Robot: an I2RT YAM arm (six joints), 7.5 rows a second.
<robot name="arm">
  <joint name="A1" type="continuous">
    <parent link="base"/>
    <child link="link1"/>
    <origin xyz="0 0 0.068" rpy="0 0 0"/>
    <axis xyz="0 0 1"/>
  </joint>
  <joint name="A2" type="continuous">
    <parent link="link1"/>
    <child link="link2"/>
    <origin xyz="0.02 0.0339 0.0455" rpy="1.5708 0 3.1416"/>
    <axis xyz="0 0 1"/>
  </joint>
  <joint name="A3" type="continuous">
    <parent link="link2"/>
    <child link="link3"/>
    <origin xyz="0.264 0 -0.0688" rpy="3.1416 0 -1.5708"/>
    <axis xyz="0 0 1"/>
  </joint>
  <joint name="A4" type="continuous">
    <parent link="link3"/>
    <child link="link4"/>
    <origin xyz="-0.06 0.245 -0.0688" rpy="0 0 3.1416"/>
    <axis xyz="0 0 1"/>
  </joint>
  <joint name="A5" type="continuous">
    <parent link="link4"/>
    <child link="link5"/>
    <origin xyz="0.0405 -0.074 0.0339" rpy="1.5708 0 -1.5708"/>
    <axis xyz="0 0 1"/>
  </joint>
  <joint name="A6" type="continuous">
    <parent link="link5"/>
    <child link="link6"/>
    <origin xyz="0.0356 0 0.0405" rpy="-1.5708 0 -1.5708"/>
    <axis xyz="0 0 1"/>
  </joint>
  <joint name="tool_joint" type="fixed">
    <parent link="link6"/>
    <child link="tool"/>
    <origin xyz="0 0 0" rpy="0 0 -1.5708"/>
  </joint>
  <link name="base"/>
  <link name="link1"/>
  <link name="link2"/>
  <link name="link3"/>
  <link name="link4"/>
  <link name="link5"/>
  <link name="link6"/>
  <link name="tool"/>
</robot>
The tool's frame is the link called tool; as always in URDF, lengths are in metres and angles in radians. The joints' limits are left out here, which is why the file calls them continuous.
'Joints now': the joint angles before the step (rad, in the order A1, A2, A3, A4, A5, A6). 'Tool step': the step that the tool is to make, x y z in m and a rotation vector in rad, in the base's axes. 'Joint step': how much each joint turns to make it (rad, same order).
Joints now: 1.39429 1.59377 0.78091 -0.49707 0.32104 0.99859
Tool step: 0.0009 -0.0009 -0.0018 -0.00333 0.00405 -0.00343
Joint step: -0.00439 0.00299 -0.00473 0.00374 -0.00353 -0.00006
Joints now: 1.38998 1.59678 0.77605 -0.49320 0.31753 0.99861
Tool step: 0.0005 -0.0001 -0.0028 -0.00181 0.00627 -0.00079
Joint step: -0.00271 0.00767 -0.00470 0.00958 -0.00613 -0.00040
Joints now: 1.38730 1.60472 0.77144 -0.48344 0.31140 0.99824
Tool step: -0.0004 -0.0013 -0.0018 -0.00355 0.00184 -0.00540
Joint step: 0.00064 0.00137 -0.00647 0.00204 0.00038 0.00645
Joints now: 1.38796 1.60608 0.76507 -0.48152 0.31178 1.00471
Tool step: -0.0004 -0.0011 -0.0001 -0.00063 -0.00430 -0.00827
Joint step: 0.00159 -0.00300 -0.00362 -0.00199 0.00662 0.00894
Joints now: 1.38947 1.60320 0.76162 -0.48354 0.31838 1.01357
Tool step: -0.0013 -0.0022 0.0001 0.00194 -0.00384 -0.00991
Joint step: 0.00427 -0.00853 -0.00850 -0.00175 0.00677 0.01362
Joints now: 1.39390 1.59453 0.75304 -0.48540 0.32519 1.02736
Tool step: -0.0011 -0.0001 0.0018 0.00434 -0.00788 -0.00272
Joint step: 0.00523 -0.00670 0.00084 -0.00395 0.00873 0.00635
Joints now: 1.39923 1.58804 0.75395 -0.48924 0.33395 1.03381
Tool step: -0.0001 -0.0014 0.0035 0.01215 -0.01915 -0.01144
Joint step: 0.00200 -0.01724 -0.00340 -0.00177 0.01964 0.00934
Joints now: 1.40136 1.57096 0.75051 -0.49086 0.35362 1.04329
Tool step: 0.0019 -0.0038 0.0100 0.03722 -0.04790 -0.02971
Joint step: -0.00383 -0.04786 -0.00783 -0.00056 0.04640 0.01464
